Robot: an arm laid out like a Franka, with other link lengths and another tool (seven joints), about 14 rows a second.
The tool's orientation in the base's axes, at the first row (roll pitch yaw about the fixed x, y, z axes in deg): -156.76 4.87 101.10
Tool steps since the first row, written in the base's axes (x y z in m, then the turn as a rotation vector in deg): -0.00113 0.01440 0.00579 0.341 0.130 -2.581; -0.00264 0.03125 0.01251 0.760 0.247 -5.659; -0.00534 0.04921 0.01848 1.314 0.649 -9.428; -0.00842 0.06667 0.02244 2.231 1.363 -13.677; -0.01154 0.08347 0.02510 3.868 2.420 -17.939; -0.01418 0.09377 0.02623 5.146 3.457 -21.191; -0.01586 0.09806 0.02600 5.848 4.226 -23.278; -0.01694 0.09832 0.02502 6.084 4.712 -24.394; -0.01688 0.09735 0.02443 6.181 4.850 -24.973; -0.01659 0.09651 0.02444 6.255 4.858 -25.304
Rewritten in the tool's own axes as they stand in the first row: 0.01380 -0.00123 -0.00708 0.281 1.343 2.216; 0.03000 -0.00281 -0.01524 0.576 2.951 4.861; 0.04757 -0.00503 -0.02244 1.183 4.993 8.044; 0.06490 -0.00687 -0.02758 2.066 7.600 11.484; 0.08170 -0.00833 -0.03142 3.147 10.914 14.615; 0.09218 -0.00968 -0.03304 4.192 13.503 16.959; 0.09671 -0.01050 -0.03286 4.986 15.071 18.491; 0.09726 -0.01106 -0.03160 5.511 15.794 19.351; 0.09635 -0.01091 -0.03093 5.676 16.130 19.824; 0.09547 -0.01077 -0.03092 5.698 16.328 20.098
